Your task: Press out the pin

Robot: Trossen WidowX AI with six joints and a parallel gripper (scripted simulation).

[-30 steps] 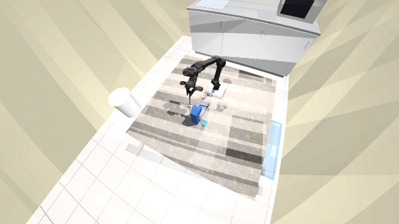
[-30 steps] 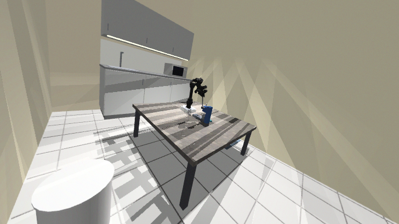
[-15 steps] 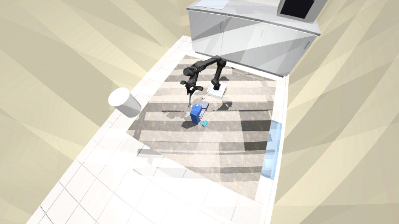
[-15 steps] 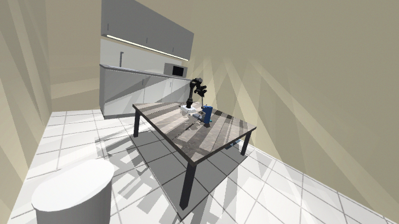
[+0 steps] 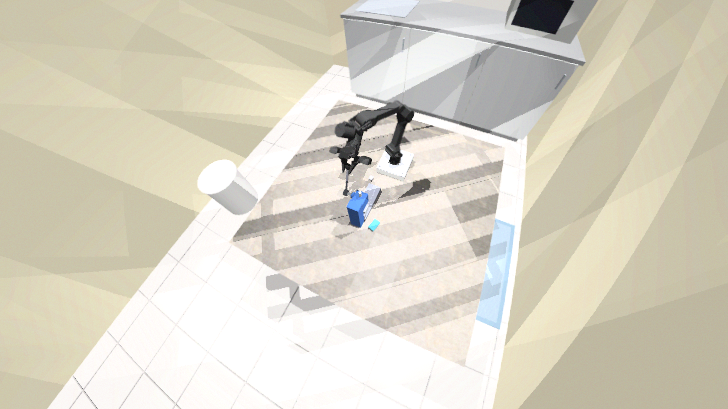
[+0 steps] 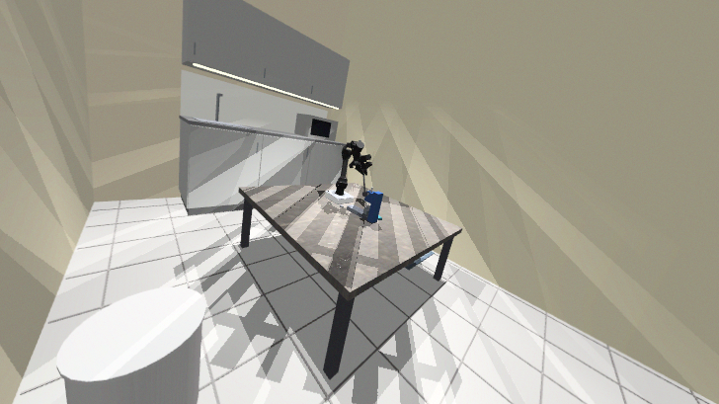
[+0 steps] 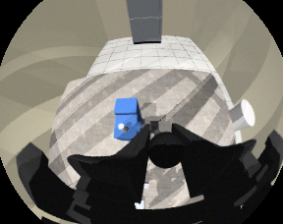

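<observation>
My gripper tip is 1 cm to the right of the grey lever and 5 cm above it. Round my gripper tip: round pin (3 cm ahead, 7 cm to the left, 25 cm below); small cup (8 cm ahead, 16 cm to the left, 31 cm below).
</observation>
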